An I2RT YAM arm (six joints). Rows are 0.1 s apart.
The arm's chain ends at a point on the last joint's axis. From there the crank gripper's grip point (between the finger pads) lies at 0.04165 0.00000 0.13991 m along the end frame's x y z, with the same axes.
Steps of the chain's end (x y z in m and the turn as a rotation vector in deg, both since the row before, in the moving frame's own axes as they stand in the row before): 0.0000, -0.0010, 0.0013, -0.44, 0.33, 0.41; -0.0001, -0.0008, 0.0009, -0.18, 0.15, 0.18; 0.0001, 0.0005, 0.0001, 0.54, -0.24, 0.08; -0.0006, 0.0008, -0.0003, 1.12, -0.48, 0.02; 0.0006, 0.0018, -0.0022, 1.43, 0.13, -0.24; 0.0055, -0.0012, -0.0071, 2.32, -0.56, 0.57
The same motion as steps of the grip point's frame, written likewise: 0.0008, 0.0004, 0.0011, -0.44, 0.33, 0.41; 0.0003, -0.0002, 0.0008, -0.18, 0.15, 0.18; -0.0005, -0.0008, 0.0003, 0.54, -0.24, 0.08; -0.0018, -0.0019, 0.0000, 1.12, -0.48, 0.02; 0.0009, -0.0019, -0.0023, 1.43, 0.13, -0.24; 0.0042, -0.0065, -0.0068, 2.32, -0.56, 0.57
